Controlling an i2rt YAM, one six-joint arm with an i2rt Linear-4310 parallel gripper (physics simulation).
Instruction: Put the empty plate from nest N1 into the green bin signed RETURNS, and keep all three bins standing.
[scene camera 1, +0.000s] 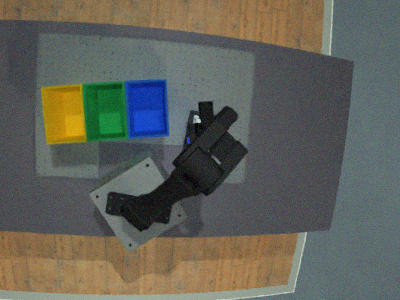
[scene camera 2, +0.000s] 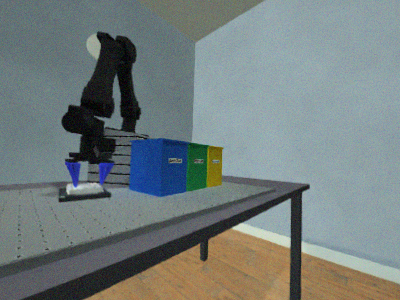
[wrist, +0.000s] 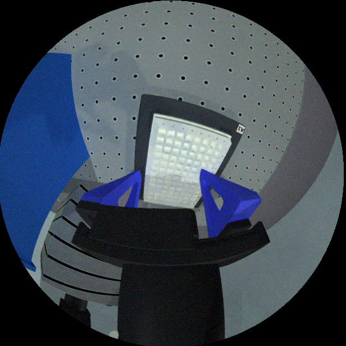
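Pixels of known places: gripper, fingertip midpoint: (scene camera 2: 89, 185); arm's base at its link origin: (scene camera 1: 139, 207) (scene camera 2: 127, 133).
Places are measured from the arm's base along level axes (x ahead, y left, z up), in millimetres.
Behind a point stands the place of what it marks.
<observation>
The white plate (scene camera 1: 197, 119) {x 300, y -164, z -214 mm} (scene camera 2: 85, 189) {x 311, y -195, z -210 mm} (wrist: 182, 155), with a grid of wells, lies flat in a dark nest (scene camera 2: 84, 198) {x 331, y -198, z -231 mm} (wrist: 140, 130) whose corner label is hard to read. My gripper (scene camera 2: 89, 185) {x 252, y -180, z -208 mm} (wrist: 170, 173) is partly open, its blue fingertips close above the plate and pointing down; whether they touch it I cannot tell. The arm hides much of the plate in the overhead view. The green bin (scene camera 1: 104, 107) {x 278, y 192, z -232 mm} (scene camera 2: 197, 175) {x 354, y 170, z -179 mm} stands upright between the blue bin (scene camera 1: 146, 105) {x 315, y 37, z -232 mm} (scene camera 2: 155, 167) {x 372, y -17, z -146 mm} (wrist: 40, 135) and the yellow bin (scene camera 1: 62, 107) {x 250, y 345, z -215 mm} (scene camera 2: 215, 172) {x 320, y 303, z -173 mm}; their signs are too blurred to read.
The three bins stand in a tight row on the perforated board (scene camera 1: 125, 55) {x 485, y 152, z -235 mm} (scene camera 2: 150, 215) {x 539, y -102, z -236 mm} (wrist: 185, 30). The blue bin is nearest the nest. The grey slatted pedestal (scene camera 1: 147, 172) {x 113, y -8, z -10 mm} (wrist: 75, 250) of the arm stands near the table's edge. The table (scene camera 1: 300, 140) {x 306, y -650, z -247 mm} extends beyond the board.
</observation>
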